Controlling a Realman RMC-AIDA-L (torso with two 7-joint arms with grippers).
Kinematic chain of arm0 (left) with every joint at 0, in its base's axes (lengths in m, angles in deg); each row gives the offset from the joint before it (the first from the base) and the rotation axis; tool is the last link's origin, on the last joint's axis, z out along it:
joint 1: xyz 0 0 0.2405 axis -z
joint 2: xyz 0 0 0 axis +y
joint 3: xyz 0 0 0.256 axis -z
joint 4: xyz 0 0 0 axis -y
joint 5: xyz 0 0 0.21 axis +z
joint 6: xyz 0 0 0 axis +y
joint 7: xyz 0 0 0.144 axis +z
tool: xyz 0 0 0
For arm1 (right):
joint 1: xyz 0 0 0.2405 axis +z
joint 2: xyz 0 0 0 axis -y
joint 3: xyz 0 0 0.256 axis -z
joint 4: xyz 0 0 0 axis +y
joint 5: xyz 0 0 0.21 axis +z
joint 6: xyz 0 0 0 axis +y
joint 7: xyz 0 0 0.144 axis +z
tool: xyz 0 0 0
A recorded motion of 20 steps. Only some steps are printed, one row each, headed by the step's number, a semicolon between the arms.
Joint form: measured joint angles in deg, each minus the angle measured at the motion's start. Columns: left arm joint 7, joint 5, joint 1, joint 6, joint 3, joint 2, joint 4; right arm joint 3, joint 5, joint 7, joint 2, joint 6, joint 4, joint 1.
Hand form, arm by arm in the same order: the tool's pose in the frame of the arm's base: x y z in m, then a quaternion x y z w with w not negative. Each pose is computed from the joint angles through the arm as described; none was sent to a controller.
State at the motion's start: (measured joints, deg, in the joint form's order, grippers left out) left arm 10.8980 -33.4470 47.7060 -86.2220 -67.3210 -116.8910 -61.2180; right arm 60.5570 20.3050 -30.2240 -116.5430 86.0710 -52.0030 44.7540
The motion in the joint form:
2: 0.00 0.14 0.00 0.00 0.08 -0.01 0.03; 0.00 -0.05 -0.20 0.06 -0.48 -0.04 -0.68
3: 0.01 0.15 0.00 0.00 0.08 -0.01 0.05; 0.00 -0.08 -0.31 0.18 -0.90 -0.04 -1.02
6: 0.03 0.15 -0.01 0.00 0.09 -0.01 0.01; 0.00 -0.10 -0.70 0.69 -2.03 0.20 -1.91
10: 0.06 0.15 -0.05 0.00 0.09 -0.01 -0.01; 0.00 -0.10 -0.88 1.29 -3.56 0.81 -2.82
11: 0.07 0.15 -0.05 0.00 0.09 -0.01 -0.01; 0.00 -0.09 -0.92 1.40 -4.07 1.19 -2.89
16: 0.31 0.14 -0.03 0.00 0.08 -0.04 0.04; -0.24 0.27 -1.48 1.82 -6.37 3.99 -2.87
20: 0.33 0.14 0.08 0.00 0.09 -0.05 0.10; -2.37 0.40 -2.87 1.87 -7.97 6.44 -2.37
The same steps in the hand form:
2: -0.1597 0.4051 0.0107 -0.81382 -0.54300 0.08309 0.18960; 0.2485 0.3855 0.0198 -0.82371 0.49421 -0.20131 0.19166
3: -0.1597 0.4051 0.0107 -0.81379 -0.54302 0.08325 0.18956; 0.2512 0.3853 0.0210 -0.82264 0.49484 -0.20087 0.19505
6: -0.1597 0.4051 0.0108 -0.81393 -0.54278 0.08306 0.18973; 0.2593 0.3849 0.0248 -0.81936 0.49679 -0.20074 0.20385
10: -0.1599 0.4050 0.0108 -0.81395 -0.54275 0.08309 0.18976; 0.2690 0.3846 0.0287 -0.81423 0.50101 -0.20022 0.21430
11: -0.1599 0.4050 0.0108 -0.81399 -0.54268 0.08311 0.18976; 0.2709 0.3849 0.0288 -0.81331 0.50174 -0.19992 0.21639
16: -0.1598 0.4049 0.0105 -0.81517 -0.54108 0.08366 0.18905; 0.2797 0.3849 0.0259 -0.81014 0.50694 -0.19816 0.21775
20: -0.1592 0.4051 0.0103 -0.81559 -0.54053 0.08369 0.18878; 0.2845 0.3859 0.0236 -0.80967 0.51261 -0.18721 0.21591

